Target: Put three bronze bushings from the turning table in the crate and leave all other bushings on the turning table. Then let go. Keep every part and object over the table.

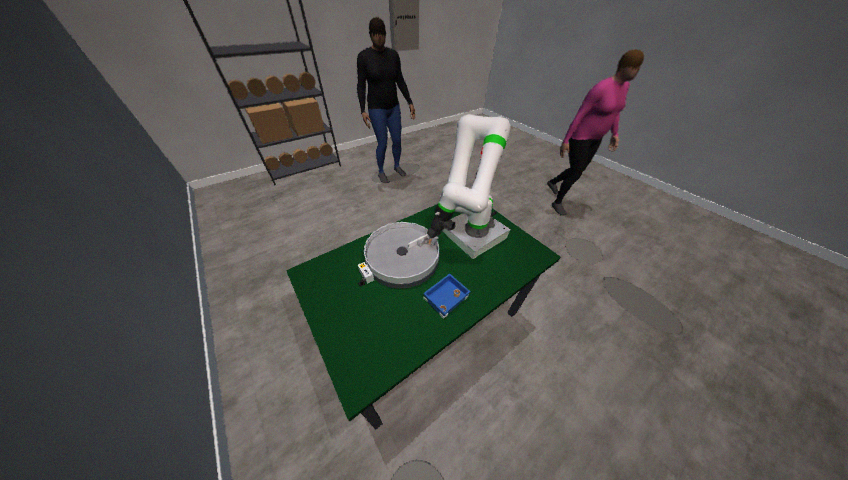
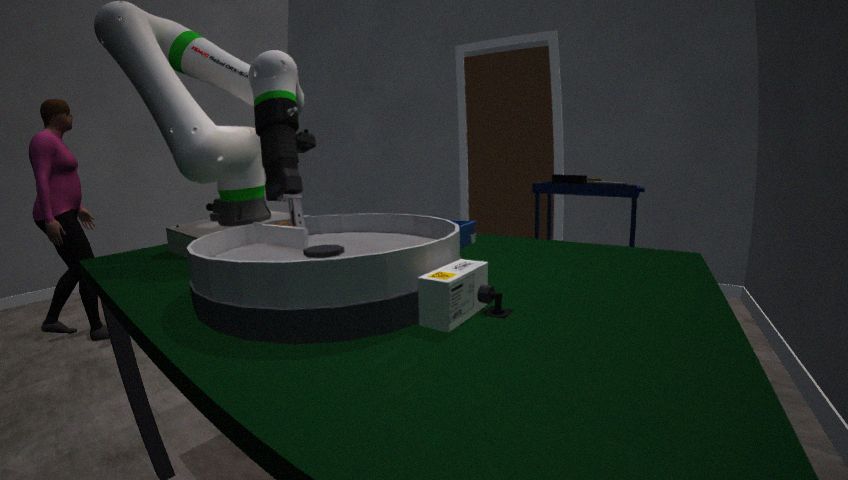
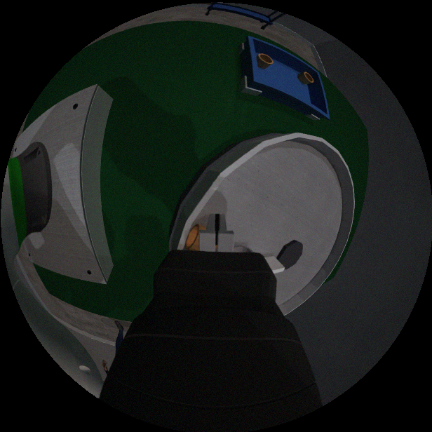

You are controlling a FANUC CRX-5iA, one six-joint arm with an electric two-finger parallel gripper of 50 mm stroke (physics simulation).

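Seen in the pictures: gripper, fingertip midpoint: (image 1: 432, 245); arm's base, origin of the base link: (image 1: 476, 229) (image 2: 244, 220).
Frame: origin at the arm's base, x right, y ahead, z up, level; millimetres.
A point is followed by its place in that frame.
Observation:
The turning table (image 1: 386, 261) @[x 139, y 577, z -17 mm] (image 2: 321, 279) @[x 294, y 615, z 0 mm] (image 3: 300, 190) is a grey disc with a raised rim. A bronze bushing (image 2: 286, 223) @[x 92, y 305, z 17 mm] (image 3: 194, 237) lies on it inside the rim, close beside the fingers. A pale rounded part (image 3: 242, 246) shows on the other side of the fingers, mostly hidden by the gripper body. My gripper (image 1: 429, 238) @[x 66, y 310, z 4 mm] (image 2: 297, 224) @[x 66, y 310, z 4 mm] (image 3: 216, 222) is shut and empty, low over the disc beside the bushing. The blue crate (image 1: 457, 303) @[x -286, y 443, z -24 mm] (image 2: 467, 228) @[x -241, y 532, z -30 mm] (image 3: 287, 100) holds two bronze bushings, one (image 1: 457, 292) @[x -229, y 381, z -60 mm] (image 3: 306, 78) and another (image 1: 443, 308) @[x -251, y 500, z -51 mm] (image 3: 265, 61), apart.
A pale straight guide bar (image 2: 279, 233) @[x 144, y 349, z 8 mm] (image 3: 275, 263) runs from the rim inward near the fingers. A dark round hub (image 1: 402, 251) @[x 139, y 469, z -8 mm] (image 2: 323, 251) @[x 163, y 482, z -8 mm] (image 3: 290, 254) is at the disc's centre. A white box (image 1: 365, 272) @[x 139, y 707, z -9 mm] (image 2: 452, 295) @[x 202, y 717, z -28 mm] stands against the rim. Two people stand beyond the table.

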